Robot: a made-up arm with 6 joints.
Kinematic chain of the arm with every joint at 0, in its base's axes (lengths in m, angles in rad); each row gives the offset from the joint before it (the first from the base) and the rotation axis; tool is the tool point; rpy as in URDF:
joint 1: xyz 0 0 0.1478 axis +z
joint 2: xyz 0 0 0 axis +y
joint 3: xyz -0.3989 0 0.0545 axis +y
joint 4: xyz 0.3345 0 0.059 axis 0.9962 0 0.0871
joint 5: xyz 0 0 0 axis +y
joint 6: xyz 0.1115 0 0.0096 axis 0.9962 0 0.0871
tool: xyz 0 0 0 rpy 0 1.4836 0
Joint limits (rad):
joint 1: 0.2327..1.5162
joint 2: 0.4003..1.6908
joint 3: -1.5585..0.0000
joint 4: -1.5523..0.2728
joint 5: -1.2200..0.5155
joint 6: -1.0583..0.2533
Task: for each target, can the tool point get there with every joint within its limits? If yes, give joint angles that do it. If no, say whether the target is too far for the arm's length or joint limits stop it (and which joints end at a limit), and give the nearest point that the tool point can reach.
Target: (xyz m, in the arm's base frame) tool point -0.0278 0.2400 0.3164
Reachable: yes | joints 1.3969 1.0803 -0.3479 -1.2007 -0.7230 -0.8904
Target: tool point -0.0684 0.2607 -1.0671
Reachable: no: too far | nearest point 0.0007 0.1454 0.0880 | short by 1.163 m
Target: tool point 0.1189 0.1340 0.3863
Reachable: yes | joints 1.0440 0.7229 -0.4536 -1.1623 0.3508 -0.5441
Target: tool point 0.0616 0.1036 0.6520
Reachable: yes | joints 0.7218 0.6769 -0.9880 -1.2156 -0.3625 -0.1339
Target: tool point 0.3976 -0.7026 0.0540
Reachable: no: joint limits stop it (at a limit: joint 1, joint 2, joint 4, joint 5) | nearest point 0.2166 -0.0055 0.1142 | short by 0.723 m
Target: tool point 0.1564 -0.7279 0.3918
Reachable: no: joint limits stop it (at a limit: joint 1, joint 2, joint 3, joint 4, joint 5) | nearest point 0.0092 -0.3506 0.7524 | short by 0.542 m
